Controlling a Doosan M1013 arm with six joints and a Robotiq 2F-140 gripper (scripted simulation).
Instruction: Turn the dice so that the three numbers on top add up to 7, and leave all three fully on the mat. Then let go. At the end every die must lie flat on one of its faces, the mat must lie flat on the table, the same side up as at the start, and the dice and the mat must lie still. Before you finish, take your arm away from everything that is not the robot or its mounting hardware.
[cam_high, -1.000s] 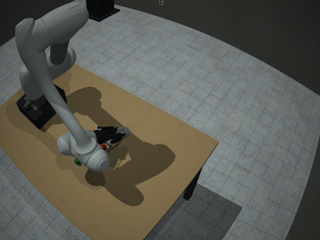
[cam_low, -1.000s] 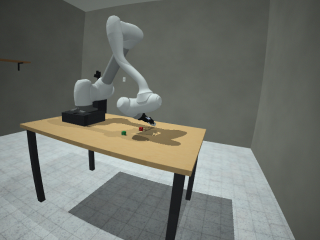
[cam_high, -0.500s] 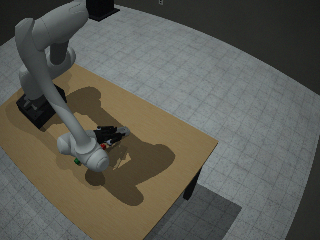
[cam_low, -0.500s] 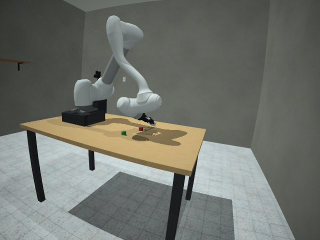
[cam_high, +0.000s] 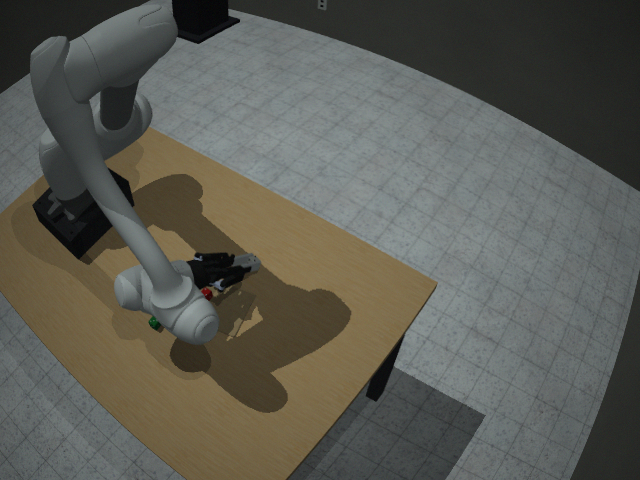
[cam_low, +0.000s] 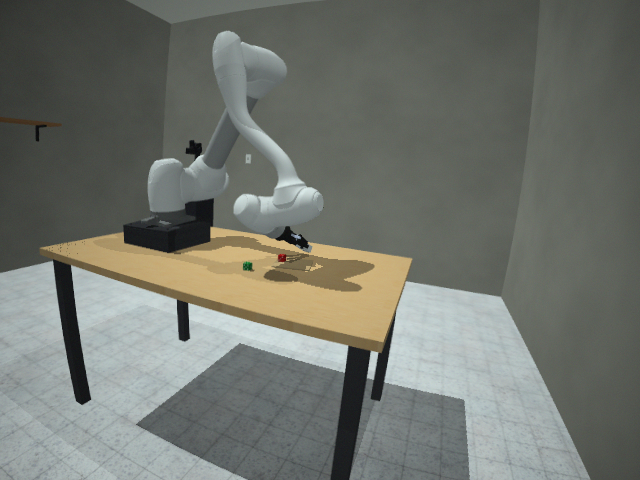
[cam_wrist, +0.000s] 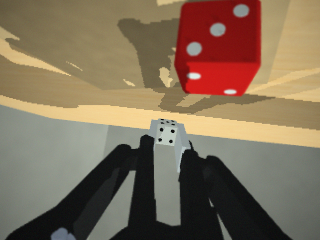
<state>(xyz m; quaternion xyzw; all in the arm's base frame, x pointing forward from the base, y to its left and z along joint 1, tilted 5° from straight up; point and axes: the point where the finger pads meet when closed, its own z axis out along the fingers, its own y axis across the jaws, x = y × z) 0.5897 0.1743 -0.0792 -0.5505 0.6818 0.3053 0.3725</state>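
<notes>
My gripper is now 2 cm to the right of the white die and 1 cm above it. From my hand the other things lie so: red die: 13 cm to the right, 3 cm below, 3 cm behind; then tan mat: 13 cm to the right, 4 cm below, 2 cm ahead; then green die: 29 cm to the right, 8 cm behind, 3 cm below.
</notes>
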